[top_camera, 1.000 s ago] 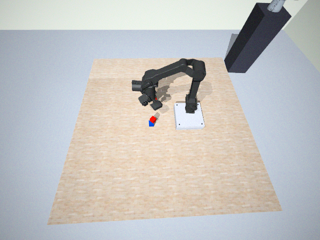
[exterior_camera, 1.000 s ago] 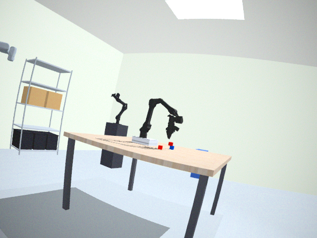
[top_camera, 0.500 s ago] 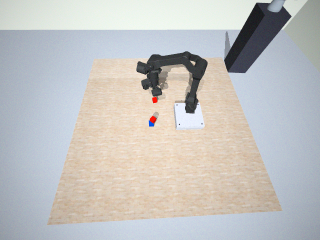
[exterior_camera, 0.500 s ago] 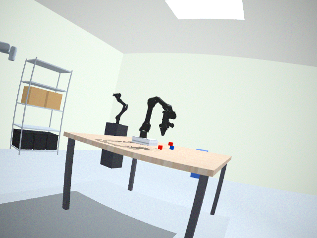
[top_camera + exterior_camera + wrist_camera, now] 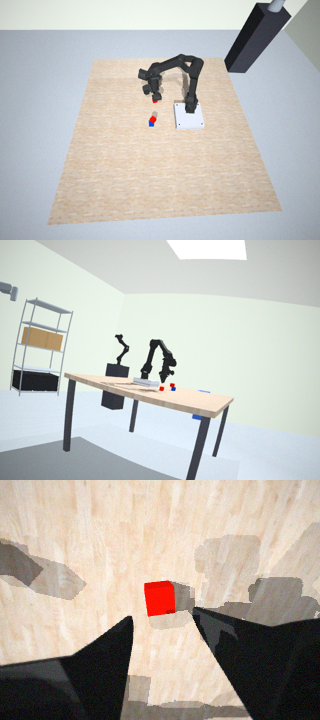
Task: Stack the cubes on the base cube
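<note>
Right now my gripper tip is 10 mm short of the blue cube, 210 mm to the right of it and 50 mm above it.
</note>
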